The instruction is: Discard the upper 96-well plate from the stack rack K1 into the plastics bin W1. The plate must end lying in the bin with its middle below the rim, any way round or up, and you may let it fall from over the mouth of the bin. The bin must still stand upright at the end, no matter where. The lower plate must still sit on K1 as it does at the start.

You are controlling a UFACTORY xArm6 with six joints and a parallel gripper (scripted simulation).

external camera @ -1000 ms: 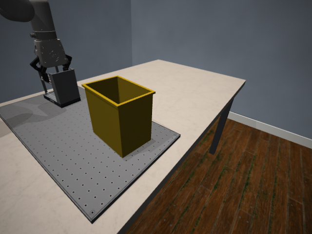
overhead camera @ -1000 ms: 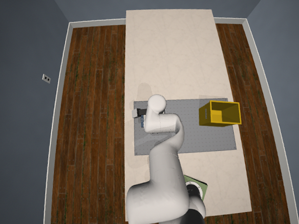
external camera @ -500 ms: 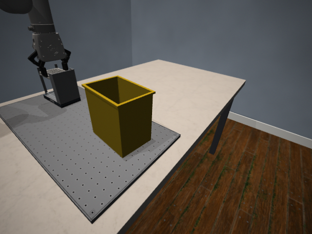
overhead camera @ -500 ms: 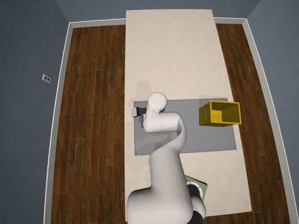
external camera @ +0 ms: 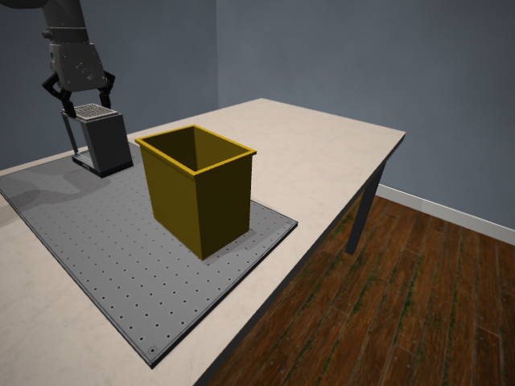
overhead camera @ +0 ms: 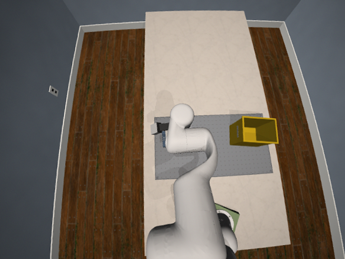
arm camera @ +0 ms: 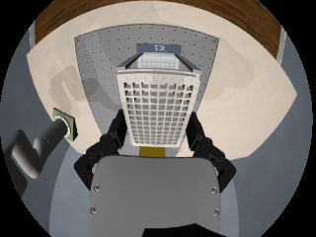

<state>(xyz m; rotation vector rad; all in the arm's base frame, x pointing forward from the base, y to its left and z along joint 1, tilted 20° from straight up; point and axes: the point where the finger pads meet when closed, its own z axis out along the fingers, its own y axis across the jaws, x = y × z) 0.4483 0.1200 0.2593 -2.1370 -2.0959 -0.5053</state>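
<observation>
My hand is 41 cm to the left of the yellow plastics bin W1, 7 cm above it and 2 cm past it. From my hand the other things lie so: white 96-well plate 1 cm below.
</observation>
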